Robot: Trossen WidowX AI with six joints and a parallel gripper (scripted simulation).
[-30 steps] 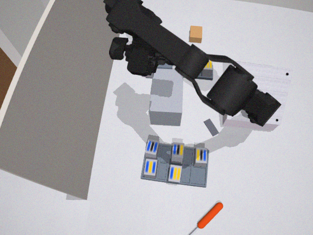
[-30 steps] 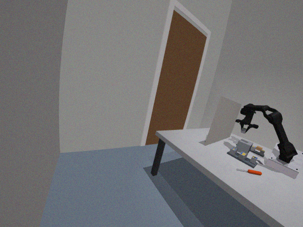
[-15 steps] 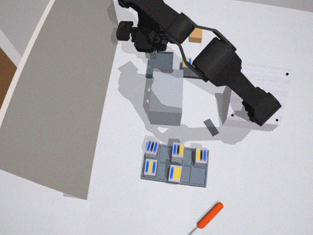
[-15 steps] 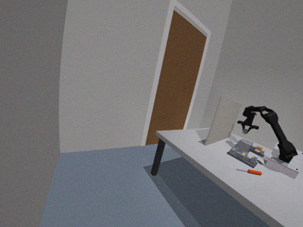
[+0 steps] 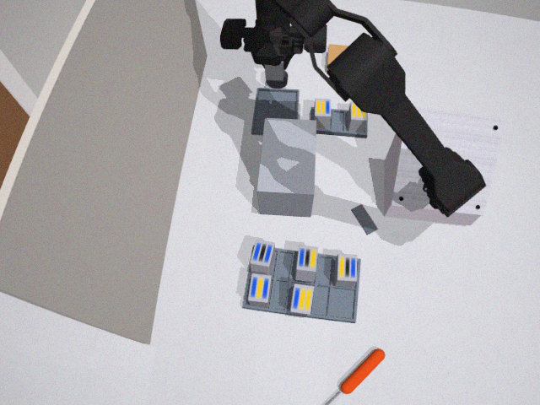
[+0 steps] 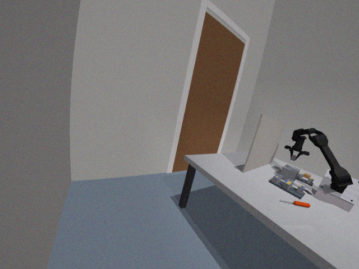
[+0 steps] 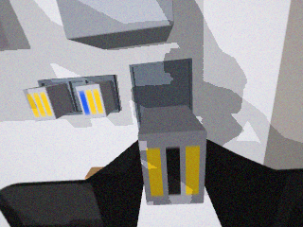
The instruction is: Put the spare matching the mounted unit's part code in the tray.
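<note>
The dark flat tray lies 140 mm below my gripper tip. From my gripper tip the other things lie so: black puck (10 mm ahead, 90 mm to the right, 120 mm below); then rack (140 mm behind, 10 mm to the left, 140 mm below); then mounted unit (50 mm behind, 170 mm to the left, 100 mm below).
</note>
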